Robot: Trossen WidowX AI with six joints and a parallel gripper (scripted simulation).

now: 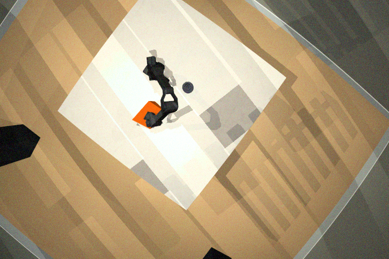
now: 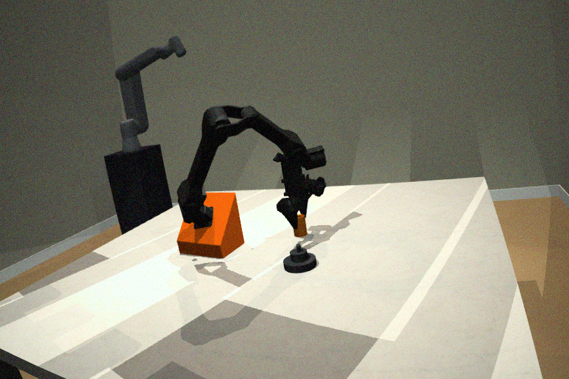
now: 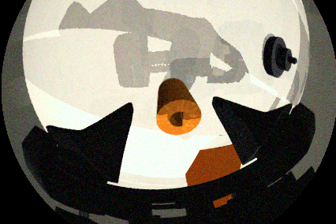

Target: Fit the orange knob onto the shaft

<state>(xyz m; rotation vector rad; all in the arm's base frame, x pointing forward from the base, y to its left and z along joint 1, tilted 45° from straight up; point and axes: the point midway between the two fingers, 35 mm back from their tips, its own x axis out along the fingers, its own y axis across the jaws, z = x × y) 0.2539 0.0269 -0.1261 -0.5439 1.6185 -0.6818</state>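
Now: gripper tip 10 mm above the orange knob. Also, from my gripper tip: round dark pedestal: 220 mm to the right, 60 mm ahead, 10 mm below.
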